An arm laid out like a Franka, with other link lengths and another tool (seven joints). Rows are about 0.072 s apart.
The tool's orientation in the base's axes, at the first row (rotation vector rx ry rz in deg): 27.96 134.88 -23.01
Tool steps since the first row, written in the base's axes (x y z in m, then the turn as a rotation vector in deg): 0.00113 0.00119 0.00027 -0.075 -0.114 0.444; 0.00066 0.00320 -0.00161 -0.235 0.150 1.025; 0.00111 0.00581 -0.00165 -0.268 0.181 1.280; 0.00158 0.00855 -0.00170 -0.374 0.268 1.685; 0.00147 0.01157 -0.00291 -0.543 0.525 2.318; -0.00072 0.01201 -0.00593 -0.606 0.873 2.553; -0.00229 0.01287 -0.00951 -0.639 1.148 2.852; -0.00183 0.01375 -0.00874 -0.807 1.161 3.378; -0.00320 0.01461 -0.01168 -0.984 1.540 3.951; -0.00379 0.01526 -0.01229 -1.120 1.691 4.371
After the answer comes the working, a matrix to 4 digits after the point.
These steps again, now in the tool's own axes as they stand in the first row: -0.00069 0.00151 -0.00004 -0.278 -0.201 -0.313; 0.00139 0.00336 0.00021 -0.503 -0.127 -0.927; 0.00172 0.00587 -0.00057 -0.647 -0.153 -1.141; 0.00207 0.00850 -0.00140 -0.830 -0.185 -1.526; 0.00368 0.01130 -0.00183 -1.086 -0.130 -2.179; 0.00736 0.01116 -0.00110 -1.121 0.113 -2.525; 0.01109 0.01175 0.00022 -1.238 0.296 -2.870; 0.01046 0.01262 -0.00043 -1.479 0.153 -3.347; 0.01361 0.01321 0.00054 -1.659 0.322 -4.012; 0.01459 0.01361 0.00037 -1.817 0.330 -4.451
The tool's axes in the first row as the columns of a matrix, in the base's axes (rounded; the answer above uses it unrounded):
-0.6915 0.4474 0.5671
0.2341 0.8815 -0.4100
-0.6834 -0.1508 -0.7143

